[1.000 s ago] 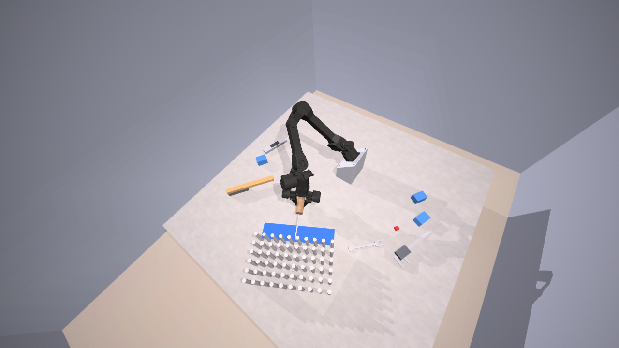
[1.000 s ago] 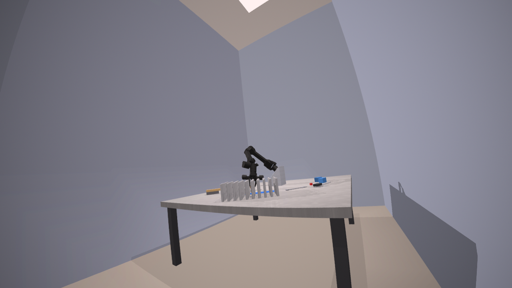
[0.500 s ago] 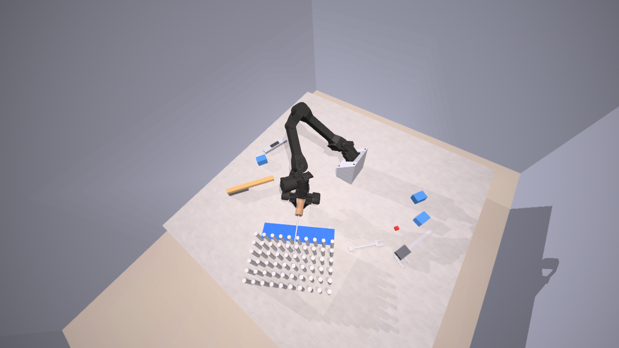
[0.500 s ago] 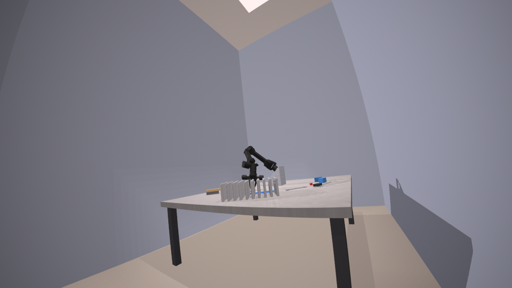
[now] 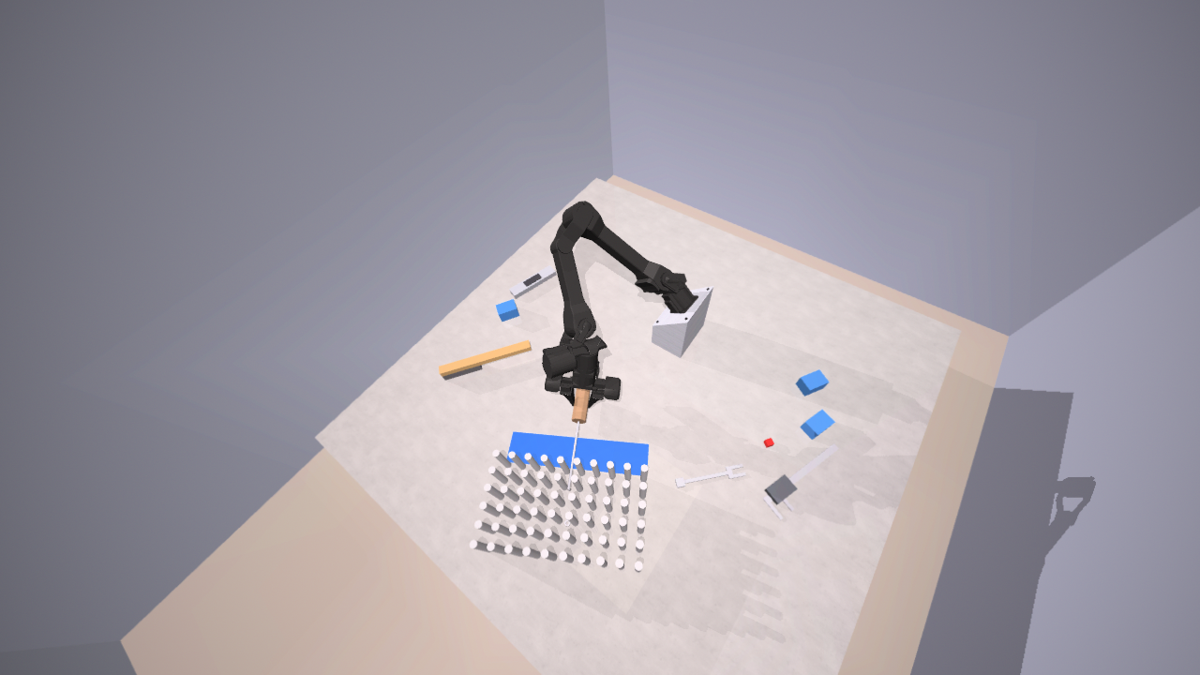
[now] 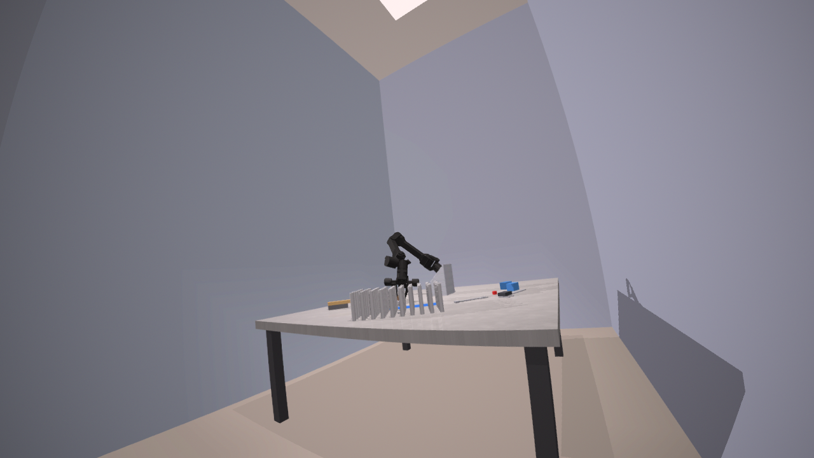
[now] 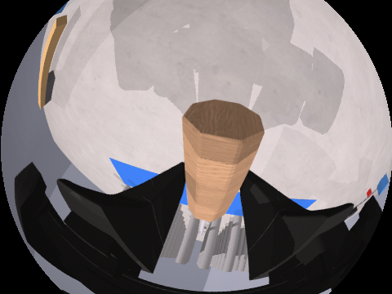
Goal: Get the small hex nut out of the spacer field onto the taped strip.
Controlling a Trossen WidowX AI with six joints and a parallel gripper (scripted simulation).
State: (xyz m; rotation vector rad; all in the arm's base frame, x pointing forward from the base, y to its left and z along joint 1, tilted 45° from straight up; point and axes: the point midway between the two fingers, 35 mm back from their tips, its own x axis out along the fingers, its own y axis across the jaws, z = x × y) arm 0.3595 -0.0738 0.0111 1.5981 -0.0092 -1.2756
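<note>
Now: the blue taped strip 90 mm ahead of my gripper tip, 70 mm to the left of it and 30 mm below it. From my gripper tip the other things lie so: fork-ended tool (350 mm to the left, 70 mm behind, 30 mm below); then red cube (420 mm to the left, 240 mm behind, 30 mm below).
</note>
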